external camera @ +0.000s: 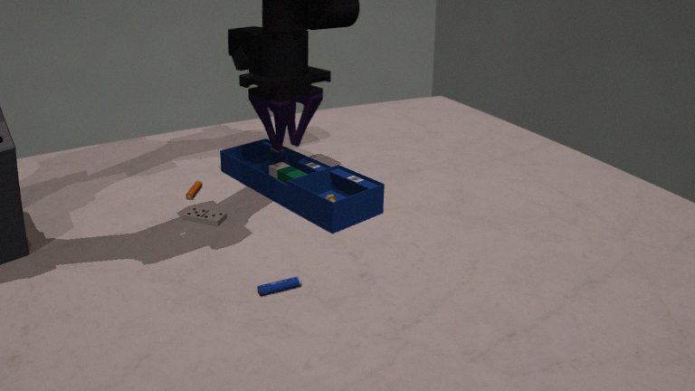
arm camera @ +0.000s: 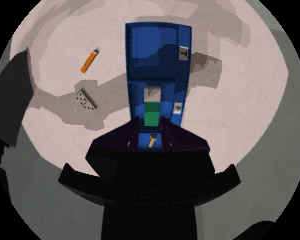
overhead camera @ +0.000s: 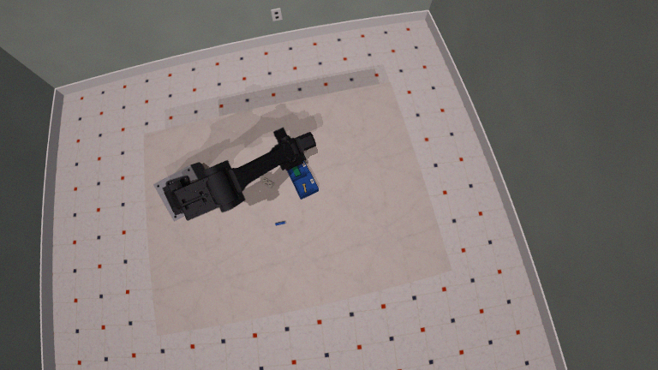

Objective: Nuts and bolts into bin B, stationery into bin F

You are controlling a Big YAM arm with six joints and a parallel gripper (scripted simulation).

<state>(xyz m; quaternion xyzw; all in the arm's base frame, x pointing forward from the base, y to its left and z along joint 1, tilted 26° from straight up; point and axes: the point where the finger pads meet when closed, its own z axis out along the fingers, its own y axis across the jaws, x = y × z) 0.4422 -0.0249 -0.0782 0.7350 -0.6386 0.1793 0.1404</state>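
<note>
Now: hand 50 mm above the green block. The rest, counted from my hand: brass bolt (90 mm to the right, 60 mm below, 20 mm ahead); then grey metal piece (60 mm below, 10 mm to the left); then blue three-part bin (50 mm below, 10 mm ahead).
</note>
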